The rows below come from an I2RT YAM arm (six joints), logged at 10 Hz.
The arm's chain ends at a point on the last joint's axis. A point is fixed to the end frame.
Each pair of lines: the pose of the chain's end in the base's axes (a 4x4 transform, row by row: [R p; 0 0 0 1], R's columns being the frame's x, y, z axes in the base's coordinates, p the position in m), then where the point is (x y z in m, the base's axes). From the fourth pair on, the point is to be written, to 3 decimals.
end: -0.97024 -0.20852 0.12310 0.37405; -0.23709 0.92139 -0.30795 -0.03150; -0.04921 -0.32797 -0.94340 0.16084; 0 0 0 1
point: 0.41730 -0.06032 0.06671
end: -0.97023 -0.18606 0.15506 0.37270; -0.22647 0.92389 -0.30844 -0.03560; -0.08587 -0.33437 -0.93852 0.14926; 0 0 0 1
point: 0.41914 -0.06480 0.05678
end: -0.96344 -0.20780 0.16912 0.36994; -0.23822 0.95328 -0.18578 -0.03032; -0.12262 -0.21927 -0.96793 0.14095; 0 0 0 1
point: 0.41772 -0.04667 0.04602
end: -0.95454 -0.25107 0.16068 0.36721; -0.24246 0.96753 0.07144 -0.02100; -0.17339 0.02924 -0.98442 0.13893; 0 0 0 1
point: 0.414 -0.011 0.043
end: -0.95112 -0.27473 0.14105 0.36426; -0.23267 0.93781 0.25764 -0.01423; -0.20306 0.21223 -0.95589 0.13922; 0 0 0 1
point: 0.409 0.015 0.046
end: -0.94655 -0.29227 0.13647 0.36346; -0.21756 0.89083 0.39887 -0.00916; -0.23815 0.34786 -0.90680 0.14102; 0 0 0 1
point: 0.408 0.034 0.053
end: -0.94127 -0.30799 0.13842 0.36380; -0.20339 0.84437 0.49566 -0.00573; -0.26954 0.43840 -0.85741 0.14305; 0 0 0 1
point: 0.408 0.048 0.061
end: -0.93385 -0.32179 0.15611 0.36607; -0.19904 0.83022 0.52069 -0.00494; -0.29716 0.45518 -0.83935 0.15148; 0 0 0 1
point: 0.412 0.051 0.072
